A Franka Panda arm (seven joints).
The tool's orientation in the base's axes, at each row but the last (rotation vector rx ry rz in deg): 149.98 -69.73 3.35; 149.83 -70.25 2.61; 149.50 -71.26 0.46; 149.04 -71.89 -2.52
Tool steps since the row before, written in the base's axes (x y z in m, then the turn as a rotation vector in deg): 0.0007 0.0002 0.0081 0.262 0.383 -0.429; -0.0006 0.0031 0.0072 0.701 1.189 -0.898; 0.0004 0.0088 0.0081 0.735 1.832 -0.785; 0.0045 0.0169 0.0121 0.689 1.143 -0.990
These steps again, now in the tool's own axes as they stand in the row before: 0.0015 0.0011 -0.0079 -0.177 -0.526 0.303; -0.0018 0.0001 -0.0077 -0.563 -1.454 0.529; -0.0056 -0.0038 -0.0099 -1.020 -1.844 0.270; -0.0093 -0.0106 -0.0159 -0.533 -1.446 0.621
